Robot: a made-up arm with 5 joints.
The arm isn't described. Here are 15 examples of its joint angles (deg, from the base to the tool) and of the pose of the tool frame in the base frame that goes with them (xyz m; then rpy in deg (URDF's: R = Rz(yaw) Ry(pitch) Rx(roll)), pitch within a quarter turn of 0, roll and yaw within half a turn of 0).
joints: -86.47 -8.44 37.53 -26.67 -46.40
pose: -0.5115 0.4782 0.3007 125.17 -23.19 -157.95
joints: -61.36 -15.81 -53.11 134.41 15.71
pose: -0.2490 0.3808 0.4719 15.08 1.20 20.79
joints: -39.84 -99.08 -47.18 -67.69 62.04
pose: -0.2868 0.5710 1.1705 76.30 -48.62 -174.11
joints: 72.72 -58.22 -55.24 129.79 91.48
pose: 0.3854 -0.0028 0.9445 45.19 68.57 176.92
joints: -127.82 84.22 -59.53 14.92 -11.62
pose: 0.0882 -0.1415 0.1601 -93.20 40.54 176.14
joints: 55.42 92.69 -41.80 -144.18 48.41
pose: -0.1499 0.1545 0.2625 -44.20 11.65 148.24
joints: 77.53 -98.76 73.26 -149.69 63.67
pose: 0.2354 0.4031 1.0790 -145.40 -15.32 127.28
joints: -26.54 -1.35 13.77 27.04 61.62
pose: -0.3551 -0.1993 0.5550 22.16 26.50 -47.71
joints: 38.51 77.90 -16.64 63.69 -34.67
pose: 0.2493 -0.0391 0.3093 -156.14 -42.71 -15.79
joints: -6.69 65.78 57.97 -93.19 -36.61
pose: -0.1230 -0.2615 0.2824 111.83 -21.67 -111.85
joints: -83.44 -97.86 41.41 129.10 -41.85
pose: -0.0134 0.6258 0.7220 173.11 60.19 -39.64
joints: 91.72 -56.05 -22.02 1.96 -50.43
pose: 0.8323 0.0952 1.0228 85.25 -7.56 47.27
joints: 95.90 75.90 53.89 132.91 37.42
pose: 0.0665 -0.0845 0.4308 51.02 -55.80 -136.78
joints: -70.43 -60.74 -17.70 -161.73 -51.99
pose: -0.2106 0.7520 0.6257 161.23 6.95 41.72
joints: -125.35 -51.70 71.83 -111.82 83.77
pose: 0.0572 0.8935 0.6726 -13.49 -39.23 95.78
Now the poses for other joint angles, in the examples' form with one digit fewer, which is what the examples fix.
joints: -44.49 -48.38 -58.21 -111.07 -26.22
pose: -0.594 0.441 0.618 162.6 17.9 139.9
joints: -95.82 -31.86 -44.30 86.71 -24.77
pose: -0.214 0.570 0.500 74.0 -60.5 -46.7
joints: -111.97 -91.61 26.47 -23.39 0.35
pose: -0.137 0.804 0.937 21.0 -14.8 -176.9
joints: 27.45 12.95 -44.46 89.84 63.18
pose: 0.099 -0.257 0.673 23.2 1.0 55.1
